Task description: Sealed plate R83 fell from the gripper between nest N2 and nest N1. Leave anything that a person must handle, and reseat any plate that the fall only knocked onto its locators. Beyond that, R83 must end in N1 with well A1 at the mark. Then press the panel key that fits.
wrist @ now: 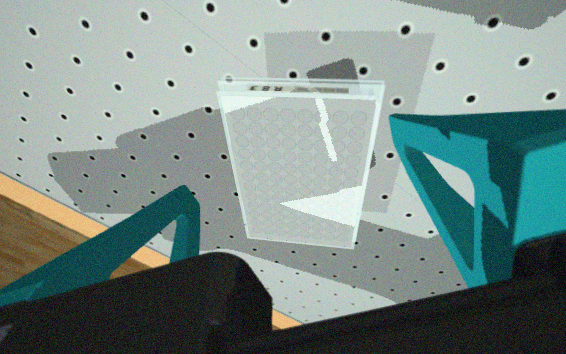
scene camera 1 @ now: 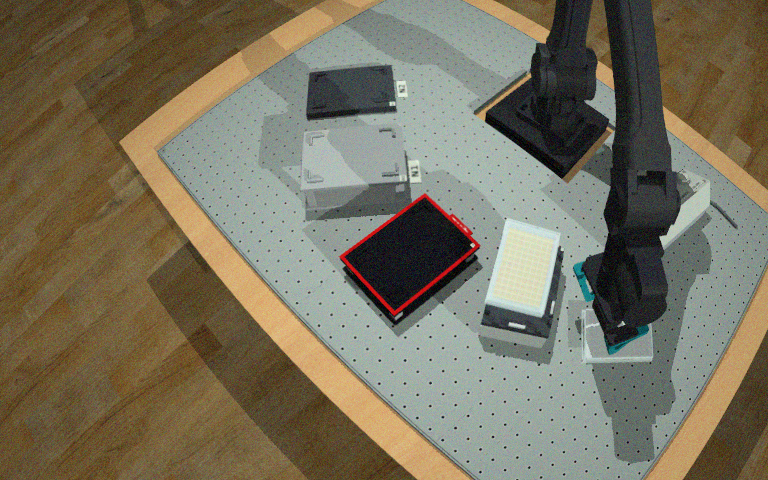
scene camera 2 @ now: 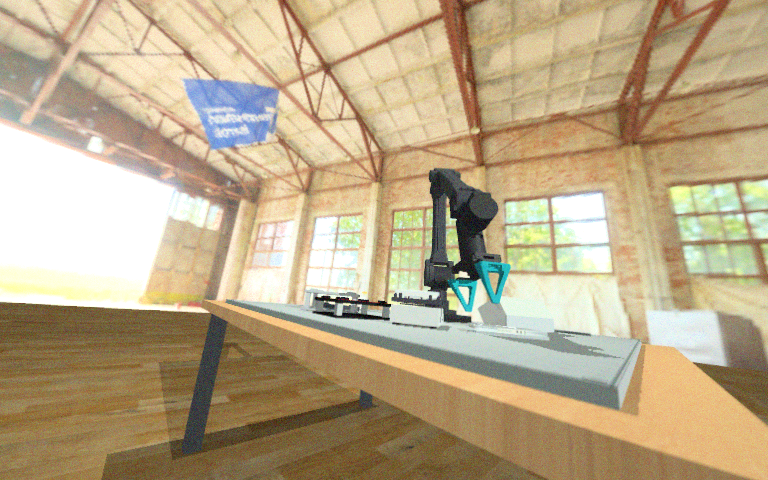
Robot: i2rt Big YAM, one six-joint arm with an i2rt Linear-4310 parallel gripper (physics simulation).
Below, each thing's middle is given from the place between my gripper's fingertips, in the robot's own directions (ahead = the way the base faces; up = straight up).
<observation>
Now: the clear plate (scene camera 1: 593, 347) 40 mm to the left of my hand, 40 mm below it and 30 mm behind it. Round my hand: black plate with red outline (scene camera 1: 413, 252): 300 mm to the right, 80 mm ahead, 10 mm below.
</observation>
